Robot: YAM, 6 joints.
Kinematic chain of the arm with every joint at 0, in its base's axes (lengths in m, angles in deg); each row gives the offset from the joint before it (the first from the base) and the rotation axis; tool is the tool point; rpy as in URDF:
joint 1: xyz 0 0 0.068 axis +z
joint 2: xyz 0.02 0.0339 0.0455 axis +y
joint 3: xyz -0.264 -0.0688 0 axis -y
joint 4: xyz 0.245 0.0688 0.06 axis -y
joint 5: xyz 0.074 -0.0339 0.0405 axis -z
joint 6: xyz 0.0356 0 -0.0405 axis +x
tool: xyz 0 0 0 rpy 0 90 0
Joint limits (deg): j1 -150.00..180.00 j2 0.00..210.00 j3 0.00..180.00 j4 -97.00..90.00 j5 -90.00..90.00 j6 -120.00..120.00
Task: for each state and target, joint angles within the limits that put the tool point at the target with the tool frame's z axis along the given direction. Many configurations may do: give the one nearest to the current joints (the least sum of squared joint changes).
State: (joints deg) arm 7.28 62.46 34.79 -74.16 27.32 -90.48
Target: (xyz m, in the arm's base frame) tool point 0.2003 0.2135 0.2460 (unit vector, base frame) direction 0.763 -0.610 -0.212
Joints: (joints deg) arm 53.65 98.26 73.42 -75.59 77.55 -90.48
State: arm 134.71 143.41 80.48 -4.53 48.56 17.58
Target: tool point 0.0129 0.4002 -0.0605 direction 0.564 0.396 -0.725
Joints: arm 91.06 146.93 69.08 15.86 34.83 17.58
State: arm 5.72 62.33 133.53 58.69 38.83 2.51
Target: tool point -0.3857 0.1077 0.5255 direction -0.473 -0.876 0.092
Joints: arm -20.63 36.82 147.27 35.07 80.65 2.51
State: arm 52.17 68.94 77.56 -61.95 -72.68 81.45
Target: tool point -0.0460 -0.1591 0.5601 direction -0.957 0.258 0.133
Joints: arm 85.94 34.39 117.79 -48.36 -76.61 81.45
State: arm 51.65 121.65 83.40 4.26 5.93 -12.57
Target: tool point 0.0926 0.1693 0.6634 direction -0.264 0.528 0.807
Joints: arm 55.87 83.49 118.32 35.46 -30.99 -12.57
